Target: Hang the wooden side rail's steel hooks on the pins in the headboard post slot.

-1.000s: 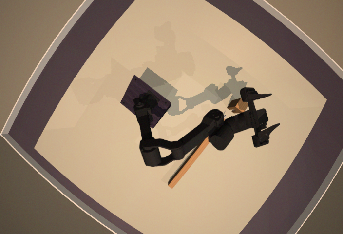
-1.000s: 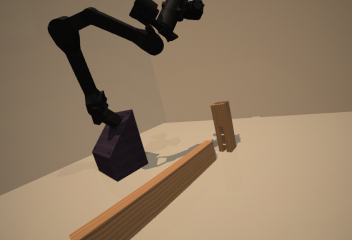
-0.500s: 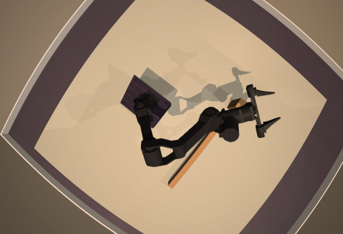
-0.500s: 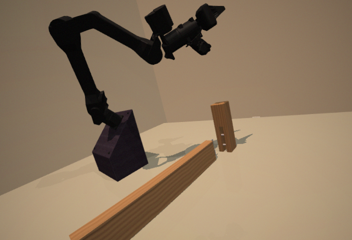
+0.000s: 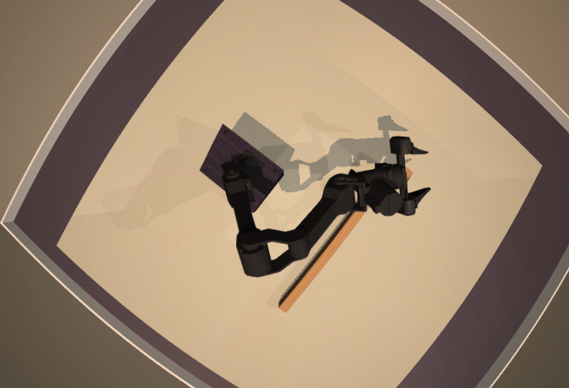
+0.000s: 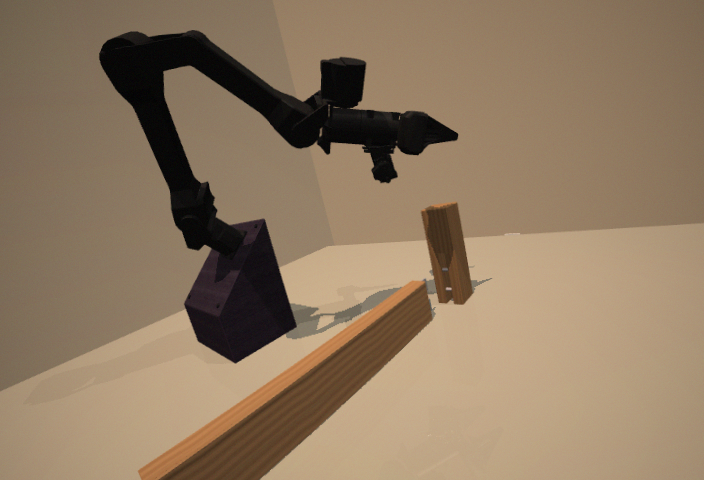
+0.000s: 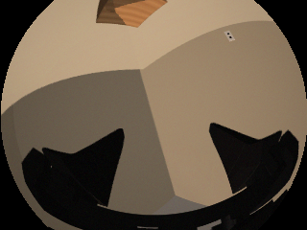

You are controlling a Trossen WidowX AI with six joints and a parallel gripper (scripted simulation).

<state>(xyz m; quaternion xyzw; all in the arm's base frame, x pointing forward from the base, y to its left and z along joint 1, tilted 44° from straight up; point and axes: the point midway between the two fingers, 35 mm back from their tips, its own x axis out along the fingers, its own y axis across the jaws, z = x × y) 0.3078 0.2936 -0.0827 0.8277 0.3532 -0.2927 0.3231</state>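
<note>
Now: gripper tip 22 cm above the headboard post, 3 cm to the left of it and 2 cm past it.
</note>
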